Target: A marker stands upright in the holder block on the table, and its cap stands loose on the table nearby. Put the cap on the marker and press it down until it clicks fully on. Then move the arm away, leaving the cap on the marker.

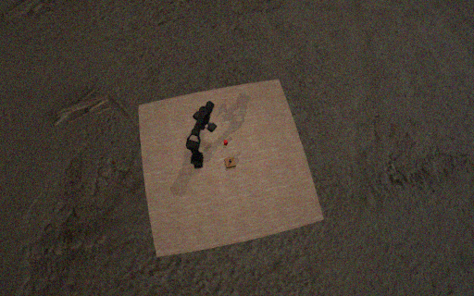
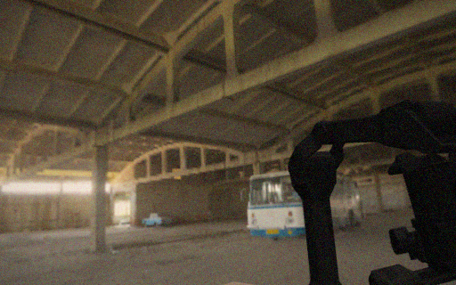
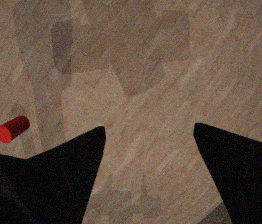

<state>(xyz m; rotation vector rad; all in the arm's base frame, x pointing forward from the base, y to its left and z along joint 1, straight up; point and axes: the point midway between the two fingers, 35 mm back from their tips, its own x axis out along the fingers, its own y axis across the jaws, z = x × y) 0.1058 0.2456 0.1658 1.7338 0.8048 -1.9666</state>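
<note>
Right now my gripper tip is 14 cm short of the red cap, 13 cm to the left of it and 11 cm above it.
</note>
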